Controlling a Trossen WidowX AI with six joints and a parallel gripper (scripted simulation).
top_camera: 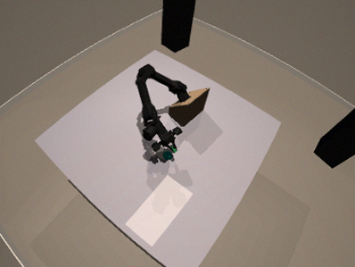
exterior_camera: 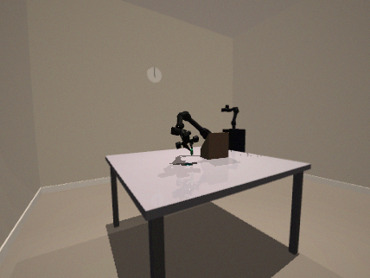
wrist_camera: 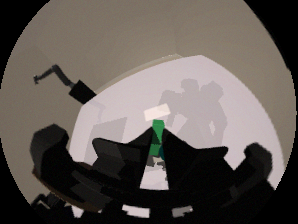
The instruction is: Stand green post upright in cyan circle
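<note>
Right now the cyan circle is 1 cm ahead of my gripper tip, 4 cm to the right of it and 11 cm below it. Also, from my gripper tip: green post: 1 cm behind, 1 cm to the right, 1 cm below.
</note>
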